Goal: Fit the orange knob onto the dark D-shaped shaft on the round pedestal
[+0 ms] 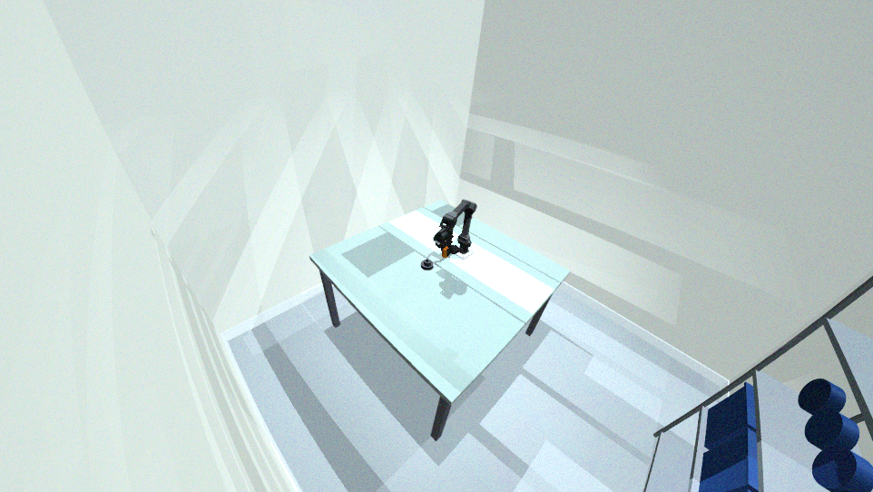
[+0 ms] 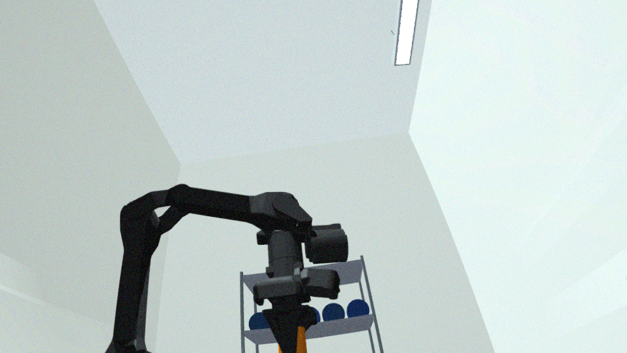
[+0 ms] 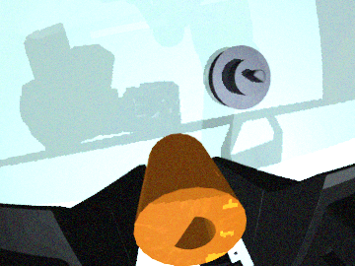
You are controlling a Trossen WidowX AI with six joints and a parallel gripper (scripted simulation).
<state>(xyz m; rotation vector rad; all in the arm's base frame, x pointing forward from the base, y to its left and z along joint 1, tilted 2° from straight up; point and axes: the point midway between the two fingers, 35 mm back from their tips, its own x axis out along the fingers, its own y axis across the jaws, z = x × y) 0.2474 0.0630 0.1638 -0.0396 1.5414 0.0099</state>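
My gripper tip is 60 mm short of the round pedestal, 100 mm to the left of it and 100 mm above it. Also, from my gripper tip: orange knob: 20 mm above.
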